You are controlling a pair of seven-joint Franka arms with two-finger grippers.
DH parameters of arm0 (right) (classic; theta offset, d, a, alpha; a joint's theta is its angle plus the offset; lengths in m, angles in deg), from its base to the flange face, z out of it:
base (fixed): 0 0 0 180
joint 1: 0 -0.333 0 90
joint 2: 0 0 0 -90
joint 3: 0 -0.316 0.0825 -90
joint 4: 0 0 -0.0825 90
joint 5: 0 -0.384 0 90
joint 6: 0 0 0.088 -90
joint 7: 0 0.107 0 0
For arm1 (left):
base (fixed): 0 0 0 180
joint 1: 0 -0.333 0 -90
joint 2: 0 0 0 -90
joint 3: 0 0.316 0.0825 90
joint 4: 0 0 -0.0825 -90
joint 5: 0 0.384 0 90
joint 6: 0 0 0.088 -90
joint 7: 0 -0.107 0 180
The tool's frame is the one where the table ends.
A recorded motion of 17 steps. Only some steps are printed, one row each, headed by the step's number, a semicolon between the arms.
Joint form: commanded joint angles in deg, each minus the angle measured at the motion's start. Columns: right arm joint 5, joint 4, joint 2, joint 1, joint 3, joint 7, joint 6; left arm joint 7, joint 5, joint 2, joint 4, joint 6, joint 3, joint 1.
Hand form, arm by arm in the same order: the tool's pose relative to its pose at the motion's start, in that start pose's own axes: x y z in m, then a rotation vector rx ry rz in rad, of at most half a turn. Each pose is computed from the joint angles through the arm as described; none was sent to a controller.
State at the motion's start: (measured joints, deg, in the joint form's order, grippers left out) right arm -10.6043 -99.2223 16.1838 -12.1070 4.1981 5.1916 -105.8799; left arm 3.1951 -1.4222 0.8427 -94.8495 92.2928 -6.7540 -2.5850
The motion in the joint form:
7: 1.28 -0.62 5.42 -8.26 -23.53 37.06 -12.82; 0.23 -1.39 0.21 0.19 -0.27 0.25 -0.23
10: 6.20 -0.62 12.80 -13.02 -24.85 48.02 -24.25; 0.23 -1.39 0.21 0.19 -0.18 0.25 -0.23
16: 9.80 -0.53 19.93 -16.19 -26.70 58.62 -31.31; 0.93 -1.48 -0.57 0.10 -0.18 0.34 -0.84
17: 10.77 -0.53 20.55 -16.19 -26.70 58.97 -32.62; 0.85 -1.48 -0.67 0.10 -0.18 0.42 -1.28
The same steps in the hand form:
7: -0.1003 -0.2917 0.0937 0.0579 -0.0078 0.1236; -0.0013 -0.0020 -0.0033 -0.0243 0.0011 -0.0131
10: -0.1119 -0.3407 0.1661 0.0750 0.0504 0.1971; -0.0011 -0.0020 -0.0034 -0.0243 0.0027 -0.0131
16: -0.1348 -0.3733 0.2396 0.0787 0.0360 0.2870; 0.0030 -0.0090 0.0045 -0.0270 -0.0123 -0.0380
17: -0.1328 -0.3735 0.2441 0.0847 0.0502 0.2836; 0.0037 -0.0141 0.0053 -0.0275 -0.0137 -0.0458

